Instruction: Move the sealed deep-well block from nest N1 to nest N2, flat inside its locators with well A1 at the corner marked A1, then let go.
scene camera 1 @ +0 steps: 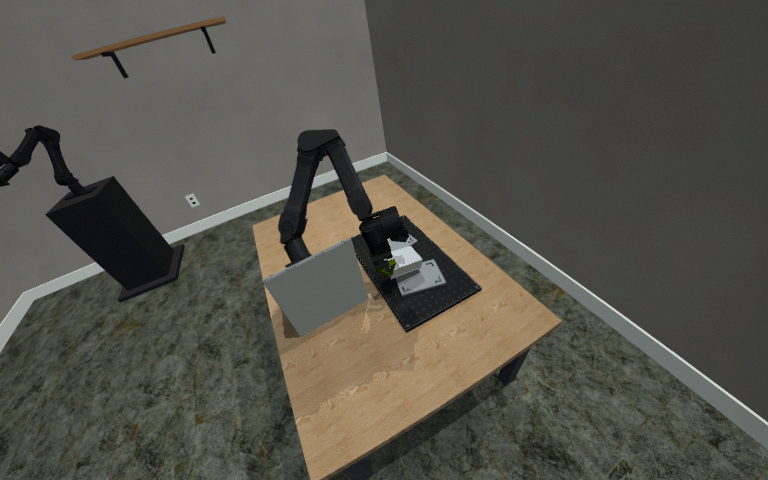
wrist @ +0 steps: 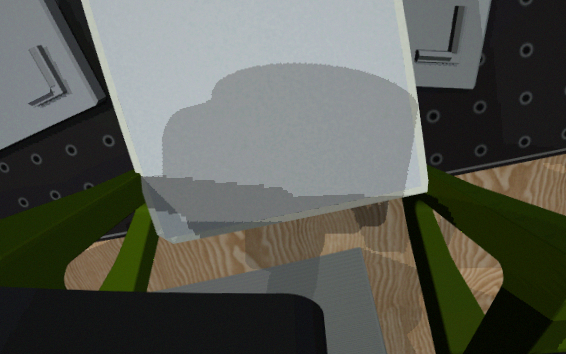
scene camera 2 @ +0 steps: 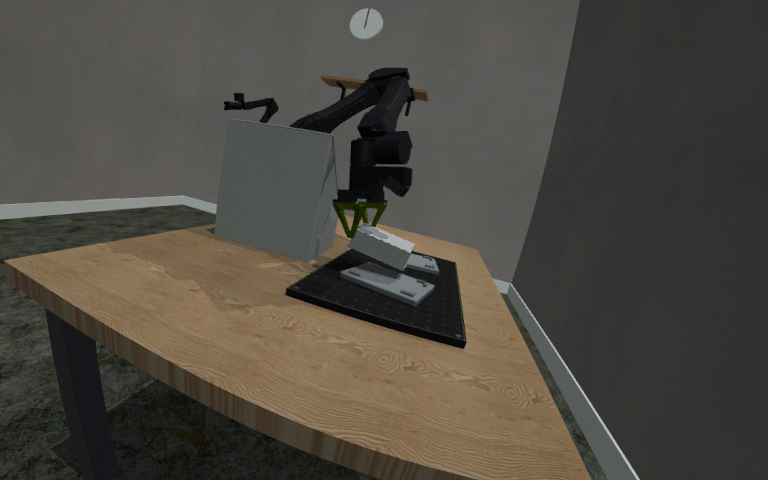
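Where they show: gripper, fingertip midpoint: (scene camera 1: 387,266) (wrist: 283,176) (scene camera 2: 360,235); arm's base, origin of the base link: (scene camera 1: 303,263) (scene camera 2: 282,161).
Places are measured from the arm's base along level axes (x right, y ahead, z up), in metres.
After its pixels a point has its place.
My gripper (scene camera 1: 388,268) @(x 0.040, y 0.256, z -0.122 m) (scene camera 2: 359,220) @(x 0.040, y 0.256, z -0.122 m) (wrist: 283,176) @(x 0.040, y 0.256, z -0.122 m) has green fingers and is shut on the sealed deep-well block (scene camera 1: 405,259) @(x 0.055, y 0.321, z -0.111 m) (scene camera 2: 380,248) @(x 0.080, y 0.315, z -0.129 m) (wrist: 264,105) @(x 0.041, y 0.286, z -0.105 m), a pale grey box with a frosted seal. The fingers clamp its two sides. The block hangs tilted above the black perforated baseplate (scene camera 1: 439,297) @(x 0.200, y 0.366, z -0.195 m) (scene camera 2: 382,310) @(x 0.219, y 0.370, z -0.195 m) (wrist: 436,133) @(x 0.116, y 0.233, z -0.195 m). Its lower end is close over the nearer grey nest plate (scene camera 1: 425,282) @(x 0.128, y 0.355, z -0.183 m) (scene camera 2: 387,283) @(x 0.119, y 0.352, z -0.183 m); I cannot tell if they touch. The farther nest plate (scene camera 1: 408,241) @(x -0.089, y 0.406, z -0.178 m) (scene camera 2: 425,263) @(x -0.119, y 0.403, z -0.184 m) shows behind the block. A nest corner with a locator bar (wrist: 432,56) @(x 0.110, y 0.277, z -0.177 m) shows at the top right of the wrist view.
A large grey slanted panel (scene camera 1: 317,286) @(x 0.085, y 0.016, z -0.031 m) (scene camera 2: 273,190) @(x 0.082, y 0.044, z -0.065 m) (wrist: 338,281) @(x 0.052, y 0.155, z -0.179 m) stands on the wooden table (scene camera 1: 411,381) @(x 0.393, y 0.151, z -0.208 m) (scene camera 2: 334,381) @(x 0.405, y 0.365, z -0.208 m), right beside the baseplate's left edge and close to the gripper. Walls rise behind and to the right of the table.
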